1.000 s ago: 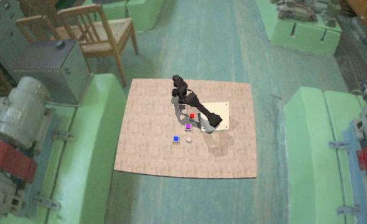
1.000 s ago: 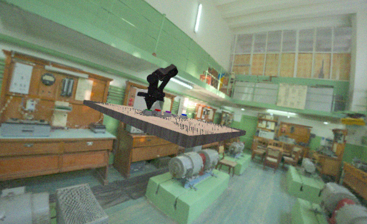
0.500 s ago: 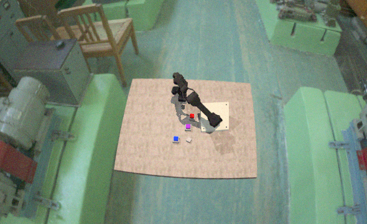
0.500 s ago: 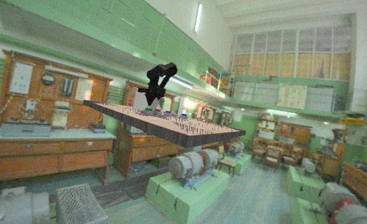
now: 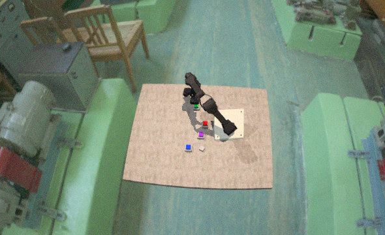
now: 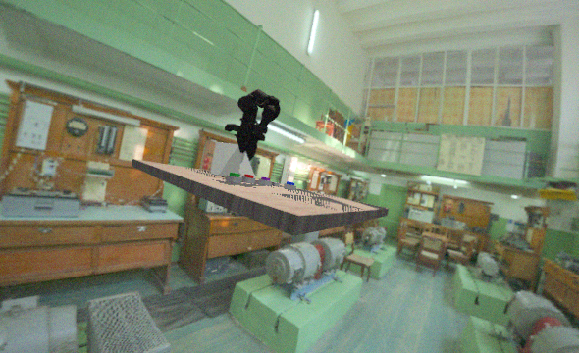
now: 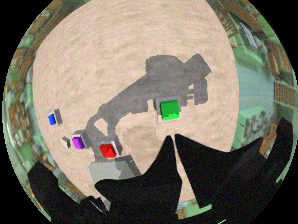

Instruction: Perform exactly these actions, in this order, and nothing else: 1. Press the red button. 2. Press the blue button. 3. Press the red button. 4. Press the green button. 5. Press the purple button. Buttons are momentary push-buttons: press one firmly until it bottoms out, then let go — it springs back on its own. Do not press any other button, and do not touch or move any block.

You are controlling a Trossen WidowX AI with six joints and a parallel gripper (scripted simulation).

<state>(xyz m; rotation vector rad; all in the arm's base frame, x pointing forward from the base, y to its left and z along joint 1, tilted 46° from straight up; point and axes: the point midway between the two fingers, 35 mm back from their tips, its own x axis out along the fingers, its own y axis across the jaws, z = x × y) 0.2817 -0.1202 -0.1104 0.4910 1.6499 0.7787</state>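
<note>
Right now the purple button is 8 cm behind my gripper tip, 23 cm to the left of it and 10 cm below it. Also, from my gripper tip: red button (9 cm behind, 13 cm to the left, 10 cm below); then blue button (1 cm behind, 35 cm to the left, 10 cm below); then green button (2 cm to the right, 10 cm below).
</note>
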